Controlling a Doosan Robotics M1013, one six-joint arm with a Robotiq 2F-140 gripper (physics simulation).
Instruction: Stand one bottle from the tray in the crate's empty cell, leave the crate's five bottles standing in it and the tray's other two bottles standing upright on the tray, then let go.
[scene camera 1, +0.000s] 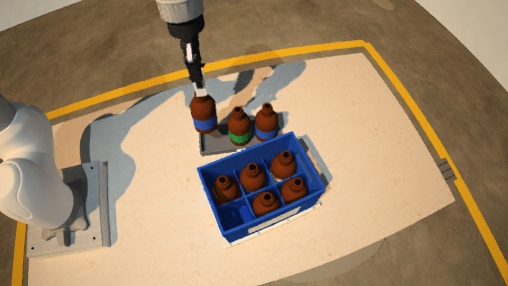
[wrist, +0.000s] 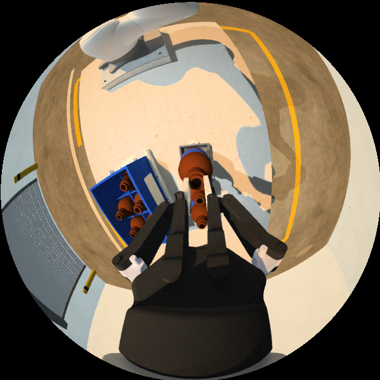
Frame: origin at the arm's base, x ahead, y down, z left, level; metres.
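Seen in the pictures: gripper, fingertip midpoint: (scene camera 1: 201, 90); arm's base, link origin: (scene camera 1: 64, 209).
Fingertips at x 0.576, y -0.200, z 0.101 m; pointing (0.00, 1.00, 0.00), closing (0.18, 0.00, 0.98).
Pixels of each thing's top centre, then the offset from my fingertips to it. "spot": a spot on its surface instead.
- brown bottle with a blue band, top centre: (scene camera 1: 198, 90) dx -0.009, dy -0.005, dz +0.000 m
- grey tray, surface spot: (scene camera 1: 212, 146) spot: dx -0.015, dy +0.259, dz -0.020 m
- green-banded bottle, top centre: (scene camera 1: 237, 109) dx +0.087, dy +0.104, dz -0.018 m
- blue-banded bottle, top centre: (scene camera 1: 267, 105) dx +0.173, dy +0.104, dz -0.037 m
- blue crate, surface spot: (scene camera 1: 210, 206) spot: dx -0.068, dy +0.090, dz -0.273 m
My gripper (scene camera 1: 200, 92) (wrist: 196, 183) is shut on the neck of a brown bottle with a blue band (scene camera 1: 203, 115) (wrist: 194, 165). The held bottle is upright and hangs above the left end of the grey tray (scene camera 1: 212, 146) (wrist: 203, 146). A green-banded bottle (scene camera 1: 239, 127) and another blue-banded bottle (scene camera 1: 266, 123) stand upright on the tray; in the wrist view they are partly hidden behind the fingers. The blue crate (scene camera 1: 210, 206) (wrist: 106, 186) stands in front of the tray. Five brown bottles stand in it, and its empty cell (scene camera 1: 235, 215) is at the near left corner in the scene view.
The white robot base (scene camera 1: 30, 175) (wrist: 130, 37) stands on a metal plate (scene camera 1: 92, 220) (wrist: 137, 64) at the left of the table in the scene view. The crate's raised walls and dividers lie close to the tray. A yellow line (scene camera 1: 125, 91) runs on the floor around the table.
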